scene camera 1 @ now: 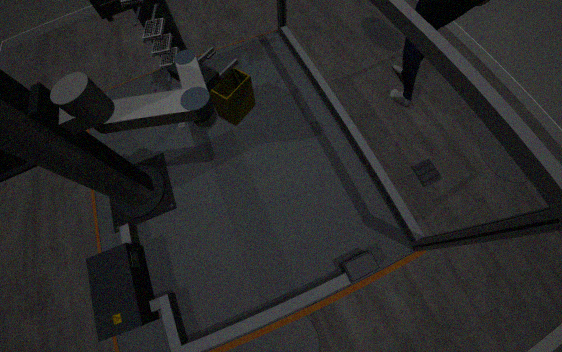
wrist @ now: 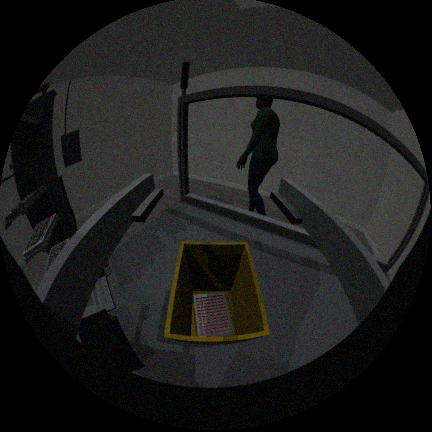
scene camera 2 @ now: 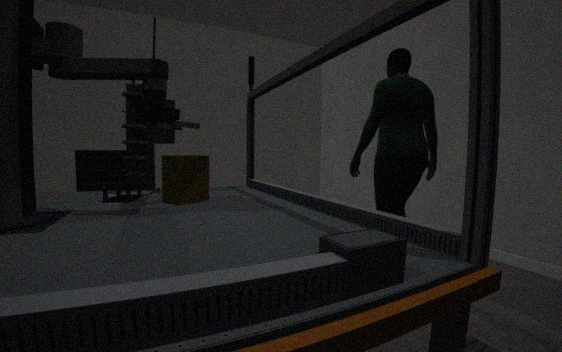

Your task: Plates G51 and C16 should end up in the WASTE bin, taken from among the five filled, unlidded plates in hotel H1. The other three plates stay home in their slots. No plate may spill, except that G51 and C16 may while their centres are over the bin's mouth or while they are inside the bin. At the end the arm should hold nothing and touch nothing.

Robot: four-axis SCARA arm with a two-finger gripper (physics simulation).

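Places are measured from the arm's base along level axes (x ahead, y left, z up), in centimetres.
Pixels of known places: gripper, fingertip midpoint: (scene camera 1: 224, 54) (wrist: 217, 182) (scene camera 2: 189, 126); arm's base, link origin: (scene camera 1: 141, 191) (scene camera 2: 4, 226).
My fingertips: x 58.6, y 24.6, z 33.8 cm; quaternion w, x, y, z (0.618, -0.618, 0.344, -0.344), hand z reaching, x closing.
For each thing: its top centre in the pictures, then the offset to it from my fingertips.
- yellow bin, top centre: (wrist: 215, 282) (scene camera 2: 185, 155) (scene camera 1: 228, 81) dz -12.6, dx -1.8, dy -1.5 cm
- white plate, top centre: (wrist: 212, 314) dz -30.5, dx -1.9, dy -1.4 cm
My gripper (scene camera 1: 218, 61) (scene camera 2: 189, 125) (wrist: 217, 182) is open, with nothing between its fingers, and stands above and beside the yellow bin (scene camera 1: 240, 106) (scene camera 2: 185, 180) (wrist: 217, 339). In the wrist view one white plate (wrist: 214, 315) with red in its wells lies inside the bin, near its bottom; its name cannot be read. A dark hotel tower (scene camera 2: 140, 137) (wrist: 35, 150) stands left of the bin. Pale gridded plates show at it, an upper one (scene camera 1: 153, 29), a middle one (scene camera 1: 161, 44) and a lower one (scene camera 1: 169, 57), partly beside the arm. Their labels and the tower's cannot be read.
The arm's links (scene camera 1: 150, 107) (scene camera 2: 107, 68) reach from the column (scene camera 1: 75, 150) toward the bin. A dark box-like unit (scene camera 2: 100, 170) stands left of the bin. A framed barrier (scene camera 1: 350, 130) (scene camera 2: 250, 135) (wrist: 183, 145) runs beyond it. A person (scene camera 2: 404, 120) (wrist: 265, 135) stands outside.
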